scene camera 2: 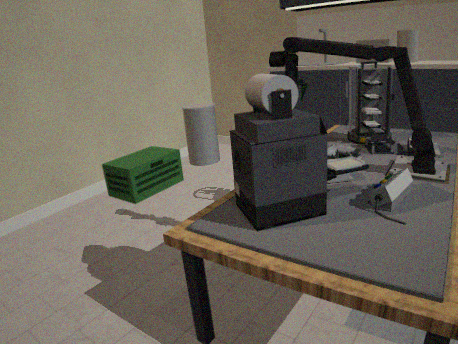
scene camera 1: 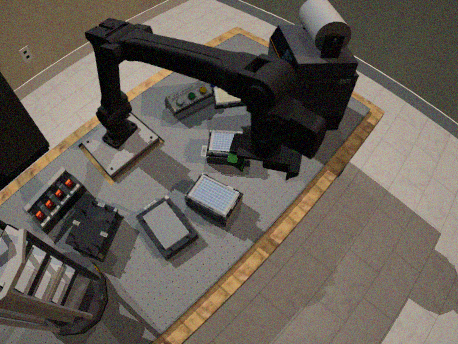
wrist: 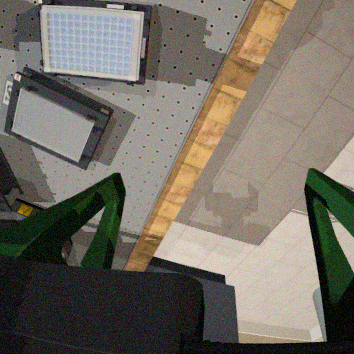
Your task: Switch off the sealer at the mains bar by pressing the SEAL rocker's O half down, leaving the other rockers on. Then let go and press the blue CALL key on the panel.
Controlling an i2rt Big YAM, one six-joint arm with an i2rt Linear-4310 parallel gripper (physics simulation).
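Frame: origin at the arm's base, x left, y back, z up, level; centimetres.
Seen in the pictures: gripper, fingertip midpoint: (scene camera 1: 264, 173) (wrist: 211, 179); arm's base, link origin: (scene camera 2: 423, 168) (scene camera 1: 120, 134).
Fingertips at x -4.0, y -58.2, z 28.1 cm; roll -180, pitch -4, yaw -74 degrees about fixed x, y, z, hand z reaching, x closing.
Observation:
Pixels of each thing's middle, then the offset from my fingertips to it. "*": a spot on its surface instead.
- mains bar, body centre: (scene camera 1: 52, 196) (scene camera 2: 423, 145) dz -27.2, dx -29.8, dy +62.1 cm
- grey key panel, body centre: (scene camera 2: 391, 186) (scene camera 1: 194, 93) dz -25.7, dx +32.6, dy +44.2 cm
- blue key, body centre: (scene camera 2: 377, 186) dz -23.5, dx +38.7, dy +39.3 cm
- dark machine, body centre: (scene camera 2: 276, 145) (scene camera 1: 310, 66) dz -7.1, dx +50.0, dy +7.2 cm
- white roll, body centre: (scene camera 1: 324, 24) (scene camera 2: 270, 93) dz +9.9, dx +50.8, dy +6.3 cm
- grey-topped tray, body centre: (wrist: 50, 125) (scene camera 1: 165, 224) (scene camera 2: 341, 149) dz -26.5, dx -15.1, dy +21.5 cm
- black dock, body centre: (scene camera 1: 93, 228) (scene camera 2: 378, 142) dz -26.1, dx -29.1, dy +39.8 cm
- rack, surface spot: (scene camera 2: 389, 100) * dz -6.3, dx -43.9, dy +44.6 cm
The mains bar (scene camera 1: 54, 199) lies at the left in scene camera 1, with several rockers glowing red in a row. Their labels are too small to read, so I cannot tell which is SEAL. The grey key panel (scene camera 1: 186, 106) (scene camera 2: 398, 189) stands beyond the arm's base. Grey, green and yellow keys show on it in scene camera 1, and the blue key (scene camera 2: 378, 185) shows small in scene camera 2. My gripper (scene camera 1: 265, 159) (wrist: 211, 179) is open and empty, high over the front right of the table, well away from bar and panel.
A dark machine (scene camera 2: 280, 175) with a white roll (scene camera 1: 324, 25) stands at the back right. Well plates (scene camera 1: 215, 195) (wrist: 92, 42), a grey-topped tray (scene camera 1: 166, 223) (wrist: 52, 125) and a black dock (scene camera 1: 92, 227) lie on the mat. A rack (scene camera 2: 389, 100) stands near the dock.

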